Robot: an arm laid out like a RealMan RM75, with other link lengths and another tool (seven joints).
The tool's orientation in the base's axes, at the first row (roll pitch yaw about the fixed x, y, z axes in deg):
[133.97 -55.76 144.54]
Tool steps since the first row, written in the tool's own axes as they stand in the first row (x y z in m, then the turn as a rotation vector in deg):
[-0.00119 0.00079 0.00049 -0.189 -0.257 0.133]
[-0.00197 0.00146 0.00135 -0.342 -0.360 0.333]
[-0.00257 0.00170 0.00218 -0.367 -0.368 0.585]
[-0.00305 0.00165 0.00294 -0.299 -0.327 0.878]
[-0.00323 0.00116 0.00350 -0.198 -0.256 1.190]
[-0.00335 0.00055 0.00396 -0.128 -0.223 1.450]
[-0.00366 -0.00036 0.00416 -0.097 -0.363 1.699]
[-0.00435 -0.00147 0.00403 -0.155 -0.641 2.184]
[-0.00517 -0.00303 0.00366 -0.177 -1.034 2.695]
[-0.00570 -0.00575 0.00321 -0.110 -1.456 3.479]
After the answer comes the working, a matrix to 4 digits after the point.
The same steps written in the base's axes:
[0.00122 0.00024 -0.00086 -0.148 0.004 -0.312]
[0.00213 0.00092 -0.00156 -0.179 0.115 -0.559]
[0.00258 0.00154 -0.00229 -0.188 0.337 -0.681]
[0.00272 0.00207 -0.00300 -0.197 0.637 -0.723]
[0.00233 0.00242 -0.00357 -0.196 0.973 -0.732]
[0.00183 0.00267 -0.00409 -0.212 1.242 -0.763]
[0.00115 0.00255 -0.00480 -0.363 1.450 -0.891]
[0.00049 0.00196 -0.00577 -0.607 1.816 -1.241]
[-0.00050 0.00101 -0.00693 -0.971 2.192 -1.618]
[-0.00265 -0.00018 -0.00829 -1.415 2.841 -2.040]

The tool's axes in the first row as the columns of a matrix, in the base's axes (rounded; the answer above uses it unrounded):
[-0.4583 0.8874 -0.0500]
[0.3264 0.2203 0.9192]
[0.8267 0.4049 -0.3906]

